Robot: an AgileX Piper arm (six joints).
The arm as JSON. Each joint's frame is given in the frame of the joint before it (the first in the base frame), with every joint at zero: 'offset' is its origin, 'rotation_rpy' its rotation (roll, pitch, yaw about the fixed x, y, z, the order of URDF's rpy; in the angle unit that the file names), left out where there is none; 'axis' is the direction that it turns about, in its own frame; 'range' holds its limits. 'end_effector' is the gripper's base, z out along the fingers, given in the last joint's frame.
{
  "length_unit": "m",
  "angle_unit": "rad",
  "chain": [
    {
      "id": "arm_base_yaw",
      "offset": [
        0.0,
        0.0,
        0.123
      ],
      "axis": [
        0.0,
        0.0,
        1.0
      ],
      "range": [
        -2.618,
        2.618
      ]
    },
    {
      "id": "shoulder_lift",
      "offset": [
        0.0,
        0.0,
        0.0
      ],
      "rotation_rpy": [
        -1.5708,
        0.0,
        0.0
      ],
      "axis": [
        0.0,
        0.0,
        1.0
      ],
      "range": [
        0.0,
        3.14
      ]
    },
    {
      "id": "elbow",
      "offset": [
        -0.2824,
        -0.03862,
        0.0
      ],
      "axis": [
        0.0,
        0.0,
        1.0
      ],
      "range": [
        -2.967,
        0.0
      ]
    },
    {
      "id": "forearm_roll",
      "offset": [
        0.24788,
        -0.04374,
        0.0
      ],
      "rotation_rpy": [
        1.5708,
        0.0,
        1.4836
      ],
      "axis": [
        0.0,
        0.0,
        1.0
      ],
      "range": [
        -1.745,
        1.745
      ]
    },
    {
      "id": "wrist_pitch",
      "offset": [
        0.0,
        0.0,
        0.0
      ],
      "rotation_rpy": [
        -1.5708,
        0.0,
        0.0
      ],
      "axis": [
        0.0,
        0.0,
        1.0
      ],
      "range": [
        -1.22,
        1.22
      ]
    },
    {
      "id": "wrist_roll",
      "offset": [
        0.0,
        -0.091,
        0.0
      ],
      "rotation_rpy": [
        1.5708,
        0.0,
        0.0
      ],
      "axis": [
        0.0,
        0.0,
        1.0
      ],
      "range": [
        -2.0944,
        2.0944
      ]
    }
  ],
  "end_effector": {
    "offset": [
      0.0,
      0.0,
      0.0
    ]
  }
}
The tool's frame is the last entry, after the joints.
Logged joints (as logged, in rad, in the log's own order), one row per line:
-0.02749 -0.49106 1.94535 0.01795 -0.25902 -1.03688
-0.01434 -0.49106 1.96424 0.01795 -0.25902 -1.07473
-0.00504 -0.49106 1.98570 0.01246 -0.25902 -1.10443
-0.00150 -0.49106 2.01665 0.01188 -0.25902 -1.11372
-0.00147 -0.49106 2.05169 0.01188 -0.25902 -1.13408
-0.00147 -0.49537 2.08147 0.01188 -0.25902 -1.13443
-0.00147 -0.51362 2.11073 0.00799 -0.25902 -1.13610
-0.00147 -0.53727 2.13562 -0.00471 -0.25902 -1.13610
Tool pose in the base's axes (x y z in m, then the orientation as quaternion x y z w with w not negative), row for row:
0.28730 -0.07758 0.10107 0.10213 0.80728 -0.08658 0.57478
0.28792 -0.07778 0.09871 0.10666 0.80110 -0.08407 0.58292
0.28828 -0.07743 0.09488 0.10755 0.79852 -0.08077 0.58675
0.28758 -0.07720 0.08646 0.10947 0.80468 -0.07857 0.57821
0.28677 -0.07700 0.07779 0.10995 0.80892 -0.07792 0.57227
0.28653 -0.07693 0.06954 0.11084 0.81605 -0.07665 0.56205
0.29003 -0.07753 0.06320 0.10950 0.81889 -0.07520 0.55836
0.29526 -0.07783 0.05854 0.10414 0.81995 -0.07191 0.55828
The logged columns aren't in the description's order. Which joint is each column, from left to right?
Columns, left to right: wrist_roll, elbow, shoulder_lift, forearm_roll, arm_base_yaw, wrist_pitch.
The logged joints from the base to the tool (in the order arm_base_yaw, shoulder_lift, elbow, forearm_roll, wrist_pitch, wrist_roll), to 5 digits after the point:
-0.25902 1.94535 -0.49106 0.01795 -1.03688 -0.02749
-0.25902 1.96424 -0.49106 0.01795 -1.07473 -0.01434
-0.25902 1.98570 -0.49106 0.01246 -1.10443 -0.00504
-0.25902 2.01665 -0.49106 0.01188 -1.11372 -0.00150
-0.25902 2.05169 -0.49106 0.01188 -1.13408 -0.00147
-0.25902 2.08147 -0.49537 0.01188 -1.13443 -0.00147
-0.25902 2.11073 -0.51362 0.00799 -1.13610 -0.00147
-0.25902 2.13562 -0.53727 -0.00471 -1.13610 -0.00147

